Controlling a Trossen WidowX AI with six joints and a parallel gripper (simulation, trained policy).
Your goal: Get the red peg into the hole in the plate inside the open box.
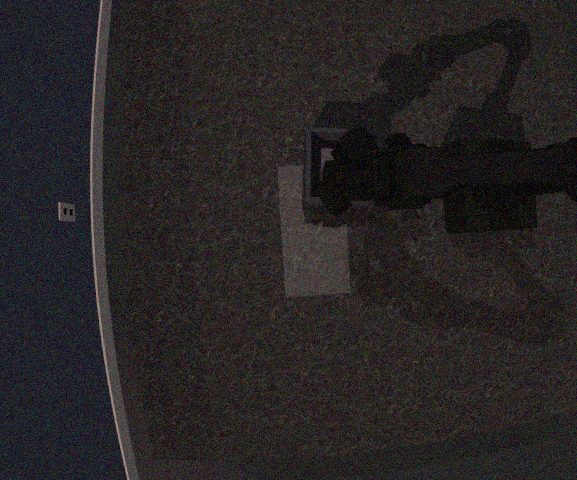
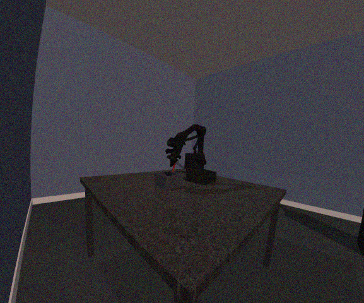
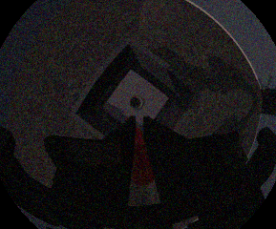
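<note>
The red peg lies 10 mm behind my gripper tip and 20 mm to the left of it. The rest, counted from my gripper tip: box: 10 mm ahead, 20 mm to the right, 130 mm below; plate: 10 mm ahead, 20 mm to the right, 110 mm below.
</note>
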